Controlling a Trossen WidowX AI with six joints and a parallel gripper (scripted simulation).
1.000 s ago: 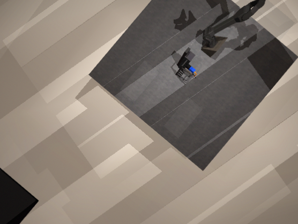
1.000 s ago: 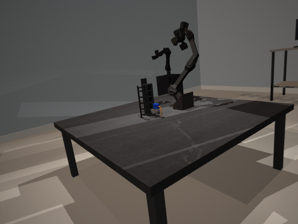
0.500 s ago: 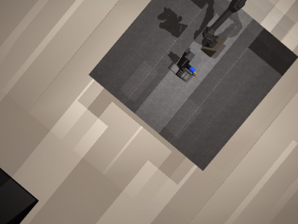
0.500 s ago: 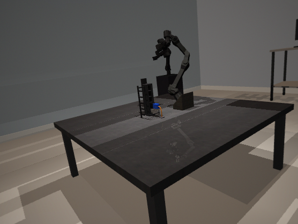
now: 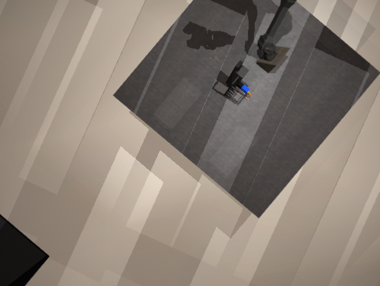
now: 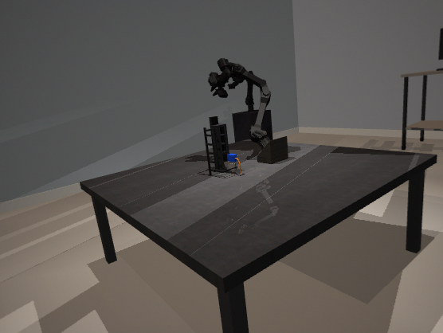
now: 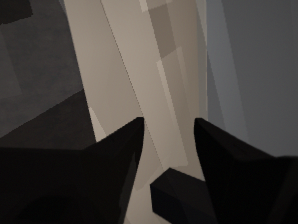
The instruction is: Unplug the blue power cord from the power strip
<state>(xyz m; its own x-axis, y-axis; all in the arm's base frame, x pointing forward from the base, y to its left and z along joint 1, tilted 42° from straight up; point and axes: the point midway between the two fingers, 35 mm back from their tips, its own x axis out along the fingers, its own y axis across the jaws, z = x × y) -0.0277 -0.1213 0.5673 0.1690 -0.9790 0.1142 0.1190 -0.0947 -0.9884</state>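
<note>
Right now my gripper tip is 28 cm short of the blue plug, 50 cm to the right of it and 30 cm above it.
</note>
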